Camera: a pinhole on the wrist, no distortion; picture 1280 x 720 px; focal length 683.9 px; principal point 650.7 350.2 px. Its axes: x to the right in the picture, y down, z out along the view. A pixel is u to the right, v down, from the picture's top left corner.
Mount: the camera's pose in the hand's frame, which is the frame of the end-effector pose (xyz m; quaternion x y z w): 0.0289 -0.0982 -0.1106 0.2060 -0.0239 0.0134 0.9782
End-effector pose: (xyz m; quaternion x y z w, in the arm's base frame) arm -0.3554 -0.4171 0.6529 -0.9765 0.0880 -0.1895 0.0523
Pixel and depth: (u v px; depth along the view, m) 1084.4 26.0 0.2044
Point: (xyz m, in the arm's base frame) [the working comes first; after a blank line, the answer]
In the camera's frame: 0.1296 -0.0969 0.2044

-0.1581 -0.1819 0.7039
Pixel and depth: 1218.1 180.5 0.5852
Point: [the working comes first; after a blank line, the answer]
In the camera's frame: 0.4855 -0.1452 0.5852

0.3144 -0.0354 0.5327
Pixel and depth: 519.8 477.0 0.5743
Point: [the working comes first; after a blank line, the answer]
In the camera's frame: -0.1099 0.1065 0.5743

-0.2474 -0.1358 0.2290
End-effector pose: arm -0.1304 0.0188 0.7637 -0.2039 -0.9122 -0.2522 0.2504
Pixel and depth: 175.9 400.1 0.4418
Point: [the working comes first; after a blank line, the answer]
In the camera's frame: -0.3067 0.0322 0.4418

-0.1239 -0.0900 0.2905
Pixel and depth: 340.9 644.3 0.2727
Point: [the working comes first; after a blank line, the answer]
In the camera's frame: -0.1235 0.1173 0.2727

-0.1582 0.0113 0.5312
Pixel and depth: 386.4 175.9 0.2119
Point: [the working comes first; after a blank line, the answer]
In the camera's frame: -0.0819 -0.0540 0.2119

-0.2202 -0.1489 0.6037
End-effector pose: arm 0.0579 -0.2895 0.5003 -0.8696 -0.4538 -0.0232 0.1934
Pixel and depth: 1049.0 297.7 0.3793
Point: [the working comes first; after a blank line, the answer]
In the camera's frame: 0.2209 -0.0291 0.3793

-0.0550 0.1189 0.4195
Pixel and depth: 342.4 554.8 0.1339
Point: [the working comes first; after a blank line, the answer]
In the camera's frame: -0.0604 0.0401 0.1339

-0.0610 -0.2507 0.5059
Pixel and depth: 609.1 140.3 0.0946
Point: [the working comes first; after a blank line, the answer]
In the camera's frame: -0.0058 -0.0290 0.0946

-0.0554 -0.2029 0.5895
